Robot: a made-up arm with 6 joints.
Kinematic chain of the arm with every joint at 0, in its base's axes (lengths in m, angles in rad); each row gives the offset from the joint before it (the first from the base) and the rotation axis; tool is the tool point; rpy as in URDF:
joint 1: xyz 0 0 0.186 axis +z
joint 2: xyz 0 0 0 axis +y
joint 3: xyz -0.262 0 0.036 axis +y
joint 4: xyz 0.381 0 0.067 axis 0.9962 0 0.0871
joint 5: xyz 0 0 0 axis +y
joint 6: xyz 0.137 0 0.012 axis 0.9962 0 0.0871
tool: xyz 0 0 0 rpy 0 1.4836 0
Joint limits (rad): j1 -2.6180..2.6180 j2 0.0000..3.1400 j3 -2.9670..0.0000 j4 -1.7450..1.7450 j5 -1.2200..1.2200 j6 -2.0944..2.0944
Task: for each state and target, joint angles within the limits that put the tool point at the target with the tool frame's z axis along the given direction. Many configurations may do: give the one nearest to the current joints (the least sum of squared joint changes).
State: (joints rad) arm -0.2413 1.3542 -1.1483 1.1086 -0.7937 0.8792
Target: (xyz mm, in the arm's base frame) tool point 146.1 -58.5 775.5 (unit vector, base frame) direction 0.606 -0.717 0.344
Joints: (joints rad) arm 0.5690 0.8623 -1.6616 1.4412 -1.2185 0.8792
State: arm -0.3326 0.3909 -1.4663 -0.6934 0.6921 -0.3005
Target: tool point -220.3 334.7 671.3 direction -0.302 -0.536 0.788
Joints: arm -1.1582 0.0021 -1.8942 -0.6456 0.9565 -0.3005
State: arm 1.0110 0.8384 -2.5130 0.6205 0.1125 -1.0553
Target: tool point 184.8 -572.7 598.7 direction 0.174 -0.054 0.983
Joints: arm 1.8481 0.2252 -2.6974 -0.1965 0.8971 -1.0553
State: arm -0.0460 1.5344 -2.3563 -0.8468 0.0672 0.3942
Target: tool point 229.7 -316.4 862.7 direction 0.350 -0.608 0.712
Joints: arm -0.9084 1.8199 -2.6861 -0.5656 0.1839 0.3942
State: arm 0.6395 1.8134 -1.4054 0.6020 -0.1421 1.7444
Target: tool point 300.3 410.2 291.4 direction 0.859 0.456 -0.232
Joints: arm 1.0880 1.5347 -1.0293 1.3663 -0.5955 1.7444
